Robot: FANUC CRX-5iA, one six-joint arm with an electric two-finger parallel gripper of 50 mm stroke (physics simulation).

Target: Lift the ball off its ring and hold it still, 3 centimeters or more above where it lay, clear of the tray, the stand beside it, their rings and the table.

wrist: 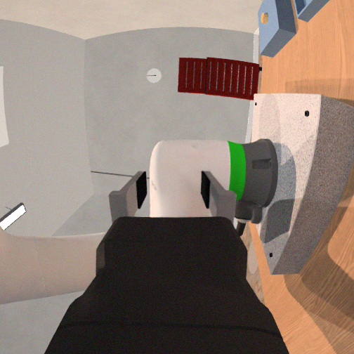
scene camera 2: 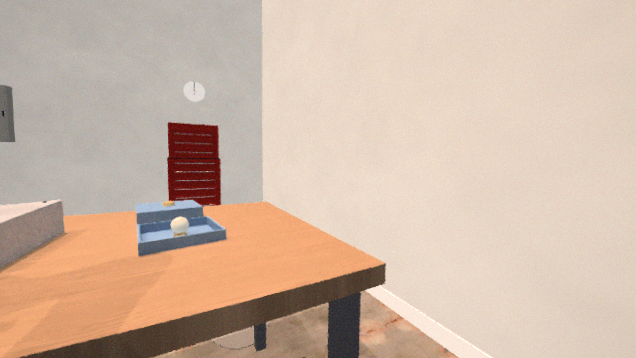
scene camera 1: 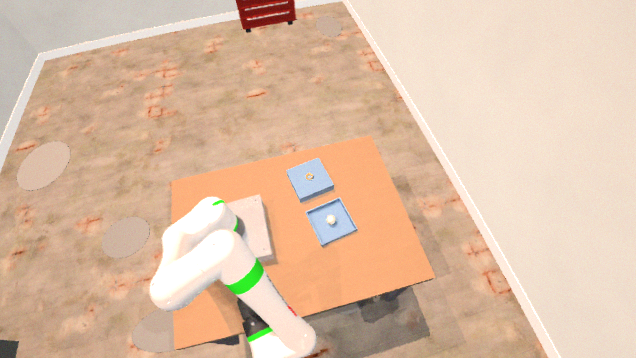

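Pixels of known places: arm's base, origin of the base link: (scene camera 1: 229, 229).
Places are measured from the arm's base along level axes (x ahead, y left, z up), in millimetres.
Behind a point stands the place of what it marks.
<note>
The cream ball (scene camera 1: 331, 219) {x 480, y 10, z -27 mm} (scene camera 2: 179, 225) {x 482, y -3, z -41 mm} rests on a small tan ring (scene camera 2: 180, 234) {x 483, y 1, z -61 mm} inside the shallow blue tray (scene camera 1: 345, 225) {x 547, y -8, z -76 mm} (scene camera 2: 165, 246) {x 469, y -86, z -68 mm} (wrist: 312, 7). The blue stand (scene camera 1: 300, 186) {x 346, y 211, z -30 mm} (scene camera 2: 155, 215) {x 383, y 156, z -43 mm} (wrist: 280, 32) is a block beside the tray, with another small ring (scene camera 1: 306, 177) {x 381, y 254, z -18 mm} (scene camera 2: 169, 203) {x 403, y 245, z -20 mm} (wrist: 264, 18) on top. My gripper (wrist: 173, 182) is open and empty in the wrist view, well away from the ball, and faces the arm's own base. The ball does not show in the wrist view. The fingers cannot be made out in the scene views.
A pale speckled block (scene camera 1: 262, 225) {x 157, y 0, z 10 mm} (scene camera 2: 35, 227) {x 169, y 25, z -30 mm} (wrist: 332, 150) under the arm's base stands on the wooden table (scene camera 1: 370, 270) {x 628, y -238, z -79 mm} (scene camera 2: 280, 255) {x 716, y -192, z -79 mm} (wrist: 310, 60). The white arm (scene camera 1: 200, 270) {x 85, y -332, z 509 mm} reaches over the table's near left part. A red cabinet (scene camera 1: 267, 12) (scene camera 2: 194, 167) (wrist: 230, 77) stands beyond the table.
</note>
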